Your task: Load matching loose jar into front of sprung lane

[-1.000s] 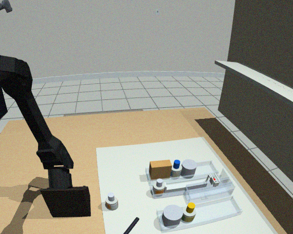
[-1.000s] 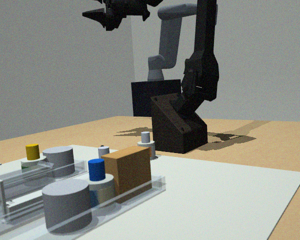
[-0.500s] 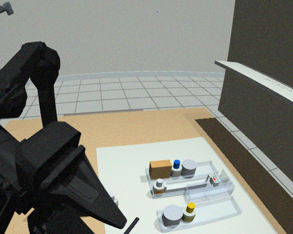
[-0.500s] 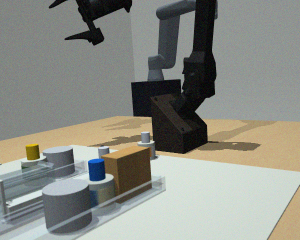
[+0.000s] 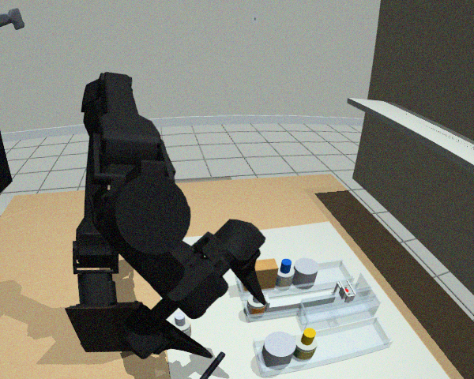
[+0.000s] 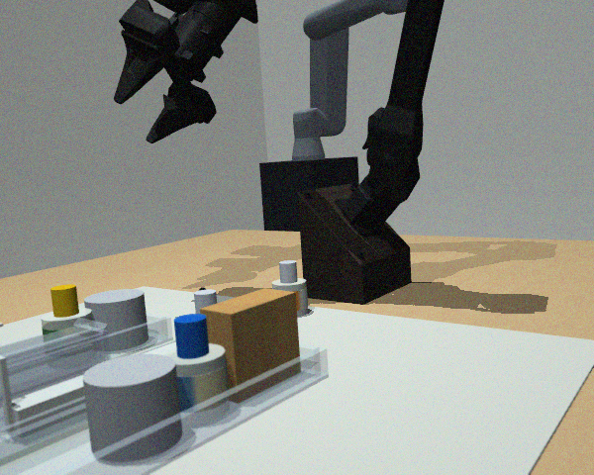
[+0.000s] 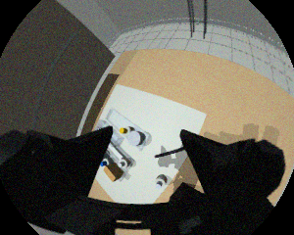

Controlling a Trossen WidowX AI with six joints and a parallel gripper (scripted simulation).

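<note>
My gripper tip is now 30 cm to the right of the brown box, 20 cm above it and 10 cm short of it. From my gripper tip the other things lie so: black rod (23 cm below, 5 cm to the left, 4 cm behind); clear sprung lane (23 cm ahead, 22 cm below, 20 cm to the left).
</note>
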